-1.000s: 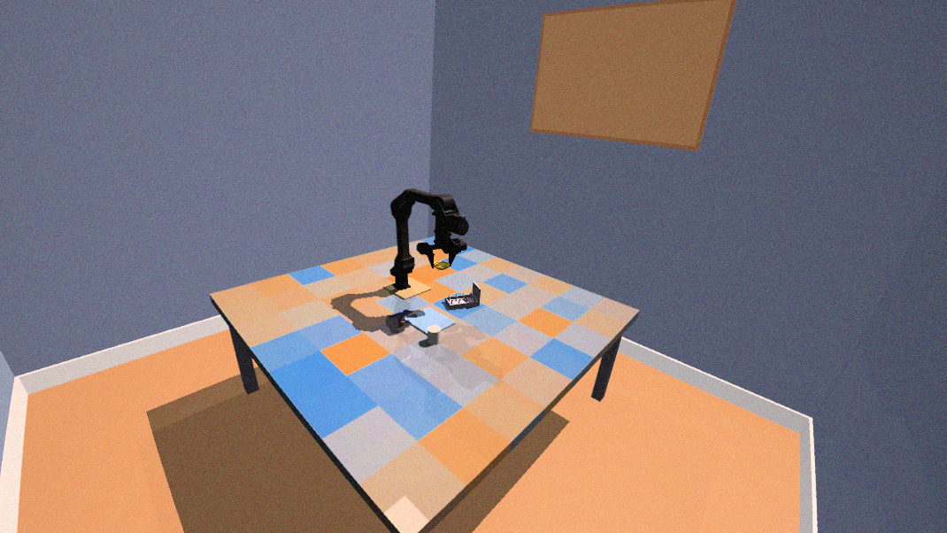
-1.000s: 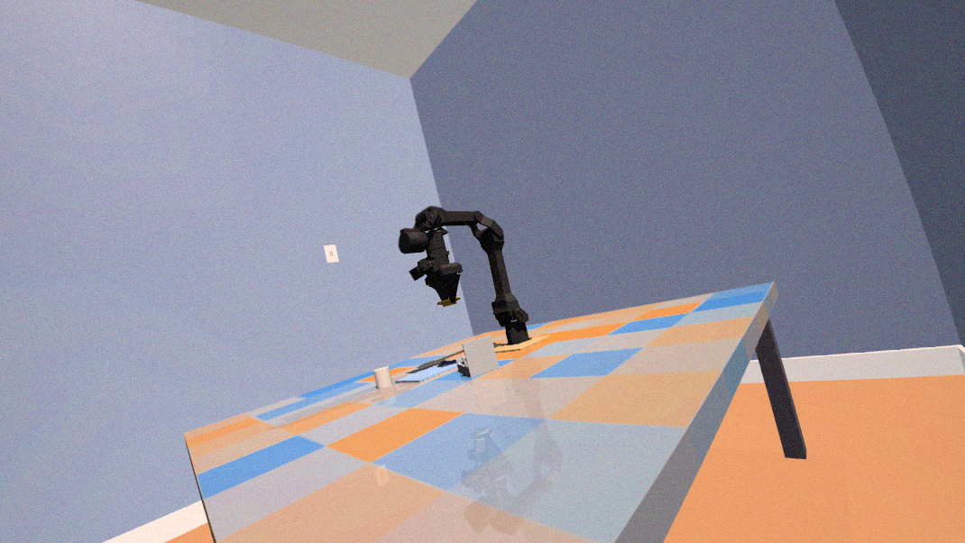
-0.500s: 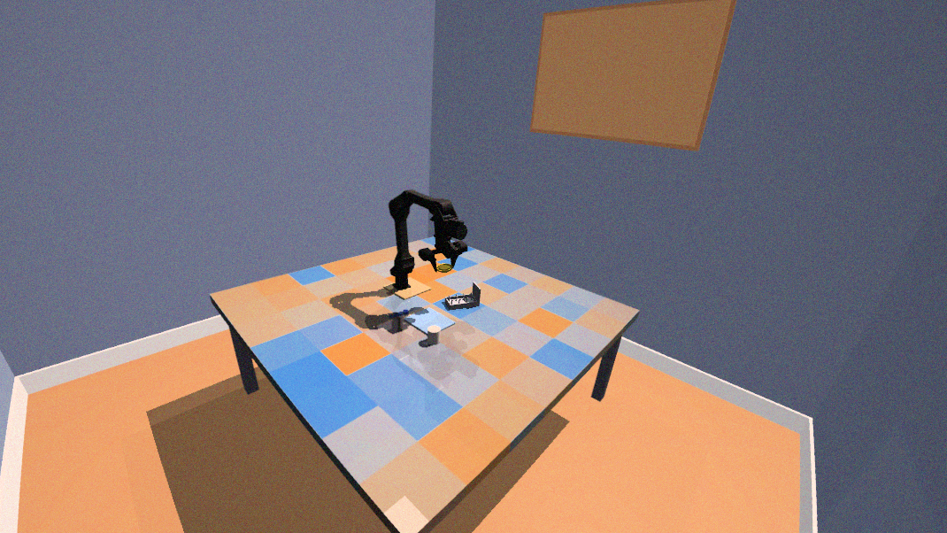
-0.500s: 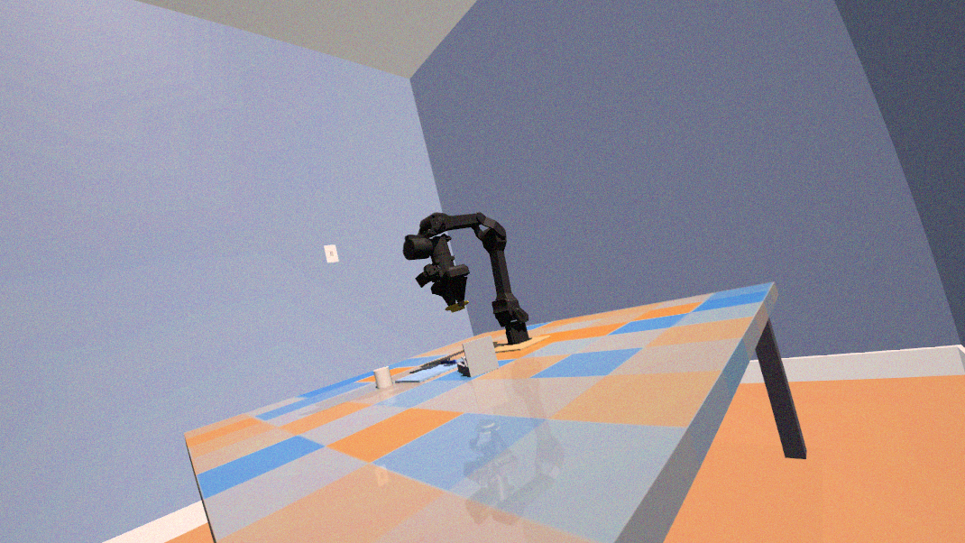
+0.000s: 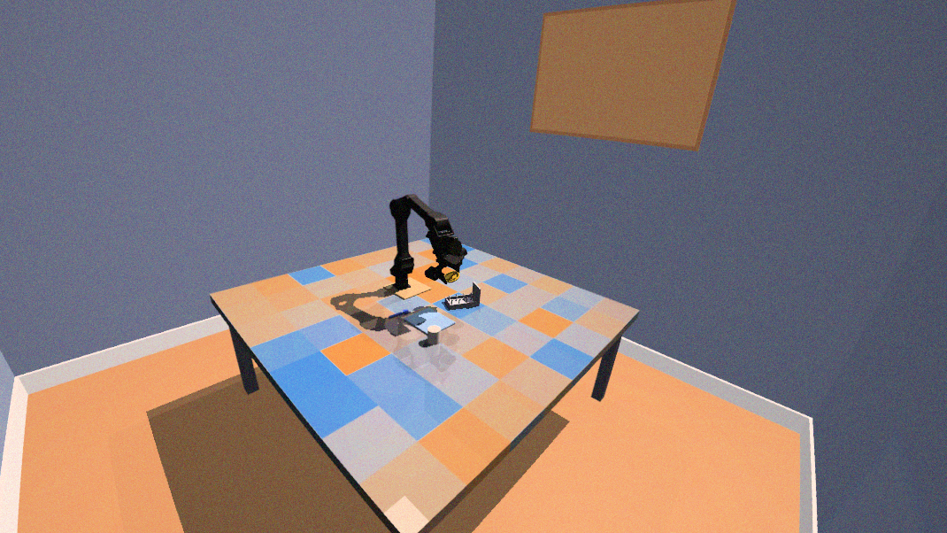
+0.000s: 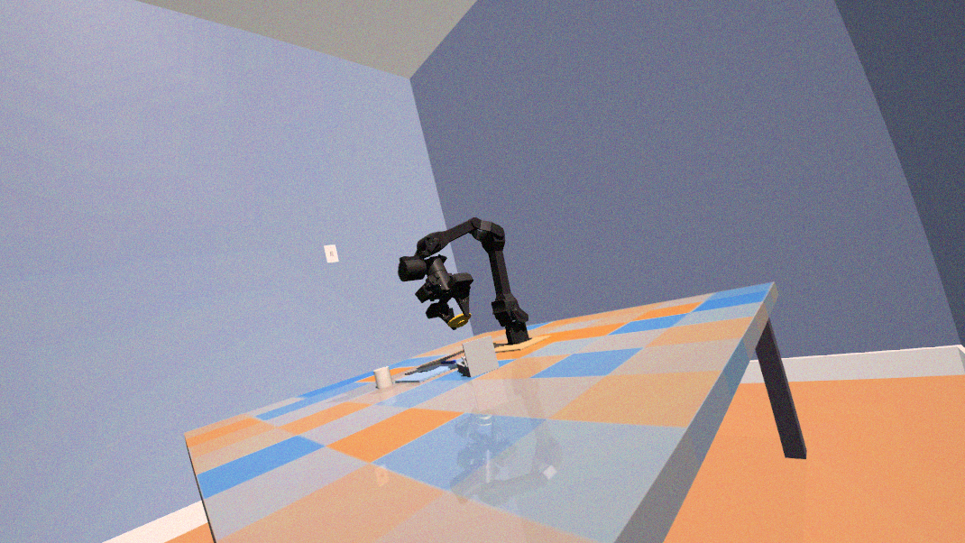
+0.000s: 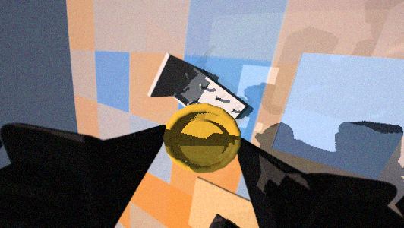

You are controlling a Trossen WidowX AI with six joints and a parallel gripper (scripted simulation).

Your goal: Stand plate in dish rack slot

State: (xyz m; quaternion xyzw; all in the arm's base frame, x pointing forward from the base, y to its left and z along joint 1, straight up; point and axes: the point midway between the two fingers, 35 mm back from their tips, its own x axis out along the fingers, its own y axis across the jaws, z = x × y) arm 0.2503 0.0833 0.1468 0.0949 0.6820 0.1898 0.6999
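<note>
Now: the grey dish rack 100 mm below my gripper tip, 50 mm to the left of it and 10 mm ahead of it. Round my gripper tip: light blue mat 140 mm to the right, 120 mm below, 60 mm ahead; blue spoon 210 mm to the right, 120 mm below, 40 mm behind; yellow plate 10 mm above.
</note>
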